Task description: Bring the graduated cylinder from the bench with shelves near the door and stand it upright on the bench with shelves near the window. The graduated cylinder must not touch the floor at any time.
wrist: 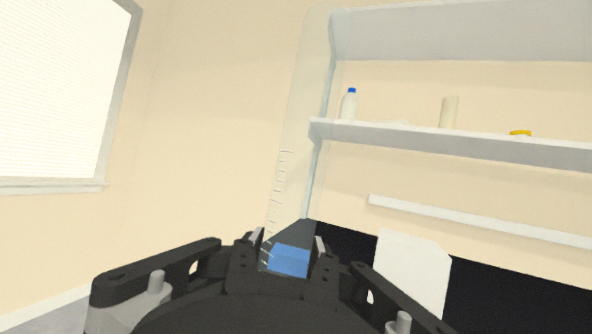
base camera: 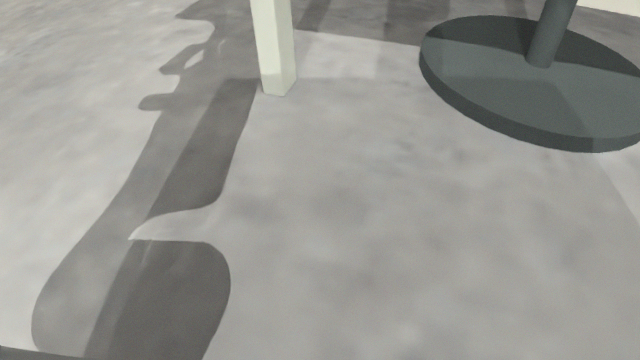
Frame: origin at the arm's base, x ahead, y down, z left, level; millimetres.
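Where they show: gripper, fingertip midpoint: (wrist: 287, 242).
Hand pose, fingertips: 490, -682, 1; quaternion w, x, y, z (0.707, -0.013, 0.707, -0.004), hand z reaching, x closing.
Note:
Each offset is from my fingertips to the top centre of the thing, as dx, dy, dz. "pt": to the spot under its first point. Level surfaces: height alone.
The graduated cylinder {-6, -198, +0} (wrist: 296, 175) is clear, with tick marks along its left side. It rises from between the fingers and leans a little to the right in the wrist view. My gripper (wrist: 287, 242) is shut on it. The bench with shelves near the window shows its black top {dy +165} (wrist: 505, 295) at the lower right, beyond the gripper, with a white shelf {dy -273} (wrist: 450, 140) above. The cylinder overlaps the top's left corner in the view, and its height above the top cannot be told. The cylinder's lower end is hidden by the gripper.
A blue block {+282, +125, -19} (wrist: 290, 260) shows through the cylinder, at the bench top's left corner. A white box {+235, +35, -263} (wrist: 412, 270) stands right of it. The window {pt +803, -239, +1416} (wrist: 55, 95) is at the left. In the base view, a pale bench leg {pt +132, +991, +85} (base camera: 275, 50) stands left of a round dark stool base {+224, +1049, -404} (base camera: 500, 100).

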